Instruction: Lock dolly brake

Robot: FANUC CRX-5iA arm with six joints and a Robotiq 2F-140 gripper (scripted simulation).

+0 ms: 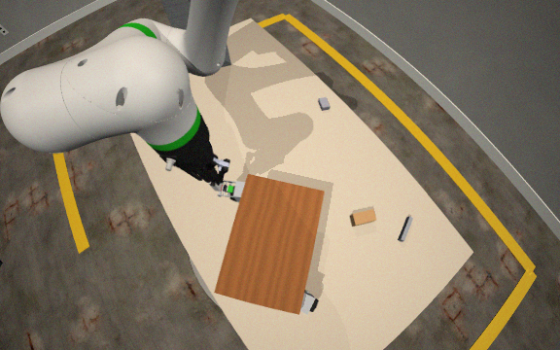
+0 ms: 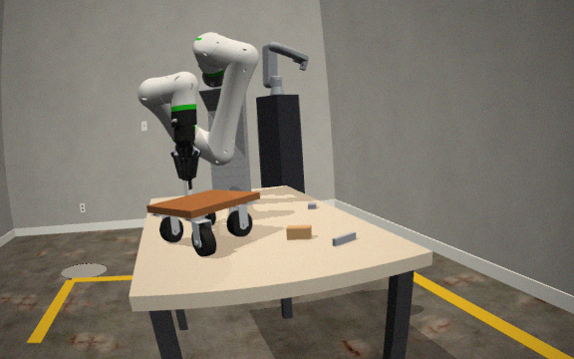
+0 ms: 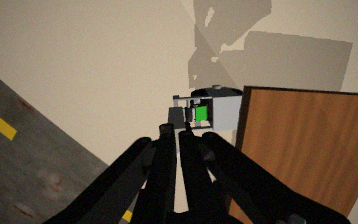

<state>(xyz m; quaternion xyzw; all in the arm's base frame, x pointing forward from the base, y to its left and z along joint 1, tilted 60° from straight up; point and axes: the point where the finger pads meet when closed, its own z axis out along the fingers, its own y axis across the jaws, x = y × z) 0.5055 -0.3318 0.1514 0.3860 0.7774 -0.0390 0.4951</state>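
Now: the brake pedal 50 mm below my hand and 10 mm ahead of it. The rest, counted from my hand: small grey block (450 mm to the left, 150 mm ahead, 120 mm below); dark grey bar (550 mm ahead, 130 mm to the left, 120 mm below); tan block (400 mm ahead, 110 mm to the left, 110 mm below).
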